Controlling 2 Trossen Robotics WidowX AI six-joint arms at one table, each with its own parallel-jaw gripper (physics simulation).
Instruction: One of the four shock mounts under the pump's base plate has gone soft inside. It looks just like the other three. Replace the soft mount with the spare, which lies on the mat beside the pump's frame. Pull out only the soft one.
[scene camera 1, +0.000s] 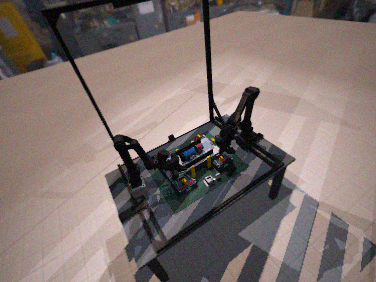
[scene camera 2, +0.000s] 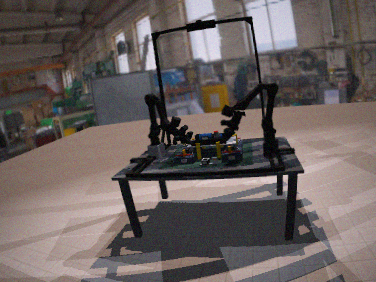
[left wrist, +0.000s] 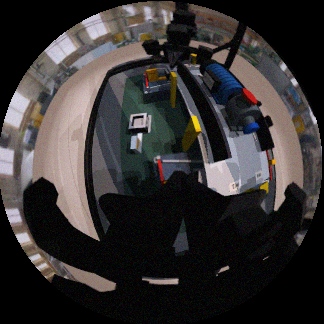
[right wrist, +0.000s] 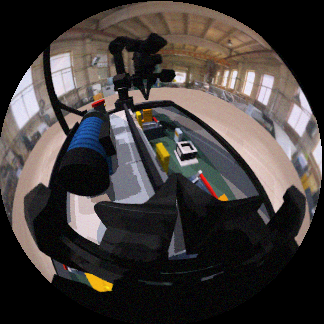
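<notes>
The pump, with a blue motor (scene camera 1: 189, 153) (scene camera 2: 205, 136) (left wrist: 225, 84) (right wrist: 85, 135), sits on a light grey base plate (scene camera 1: 207, 142) (left wrist: 244, 151) (right wrist: 127, 172) over the green mat (scene camera 1: 189, 198). Two front mount holders with red bars show, one (scene camera 1: 186, 183) on the left and one (scene camera 1: 221, 160) on the right. A small grey block with an orange side (scene camera 1: 217, 175) (left wrist: 135, 142) (right wrist: 178, 134) lies on the mat beside a square black-and-white holder (scene camera 1: 209, 180) (left wrist: 139, 121) (right wrist: 186, 150). My left gripper (scene camera 1: 225, 149) (scene camera 2: 228, 134) (left wrist: 177, 174) is shut and empty over the plate's right end. My right gripper (scene camera 1: 175, 175) (scene camera 2: 188, 137) (right wrist: 174, 176) is shut and empty over the left end.
Two yellow posts (scene camera 1: 192, 171) (scene camera 1: 208, 161) stand along the frame's front rail. Black overhead frame posts (scene camera 1: 207, 56) rise behind the pump. The arm bases stand at both table ends. The table edge (scene camera 1: 226, 205) runs close in front of the mat.
</notes>
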